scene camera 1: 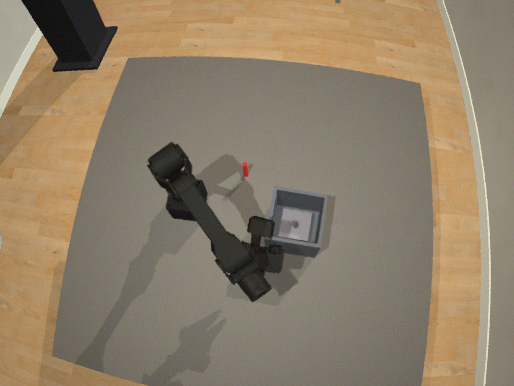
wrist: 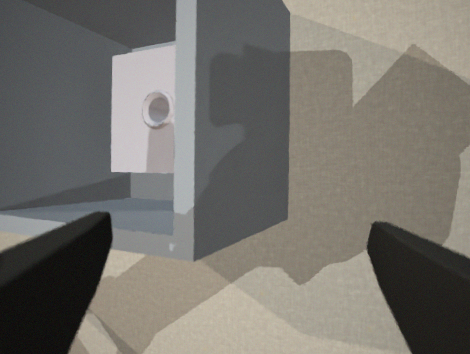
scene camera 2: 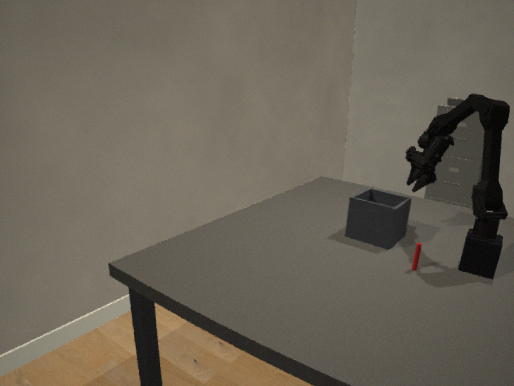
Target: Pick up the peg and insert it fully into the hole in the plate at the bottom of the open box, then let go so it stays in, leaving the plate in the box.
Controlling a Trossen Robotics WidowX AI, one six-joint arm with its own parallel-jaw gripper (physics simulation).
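Frame: origin at the arm's base, x right, y back, z down, level; millimetres.
Where they show: gripper, between the fingertips: (wrist: pixel 243 231) (scene camera 2: pixel 410 188); arm's base, origin of its link: (scene camera 2: pixel 484 236).
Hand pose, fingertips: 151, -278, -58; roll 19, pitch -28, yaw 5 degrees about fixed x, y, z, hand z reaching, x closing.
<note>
Each offset is from my fingertips to the top centre of the thing, as dx, dy, dz. Level surfaces: height alone.
The red peg {-277, +111, +81} (scene camera 1: pixel 245 169) (scene camera 2: pixel 416 257) stands upright on the table, between the arm's base and the open box, apart from both. The peg does not show in the wrist view. The grey-blue open box {-108, -67, +23} (scene camera 1: pixel 300 198) (scene camera 2: pixel 375 222) (wrist: pixel 242 150) holds a pale plate {-108, -67, +100} (scene camera 1: pixel 304 217) (wrist: pixel 127 125) at its bottom. The plate has a round hole (scene camera 1: pixel 295 224) (wrist: pixel 159 109); the box wall hides part of the plate in the wrist view. My gripper (scene camera 2: pixel 412 187) (wrist: pixel 243 231) is open and empty, high above the table beside the box. Its fingertips are hard to make out in scene camera 1.
The arm's base (scene camera 1: pixel 182 207) (scene camera 2: pixel 481 255) stands on the grey table {dz +161} (scene camera 1: pixel 370 310) (scene camera 2: pixel 280 280). The box walls rise around the plate. A grey cabinet (scene camera 2: pixel 452 185) stands behind the arm. Arm shadows fall across the table and the box's outer wall.
</note>
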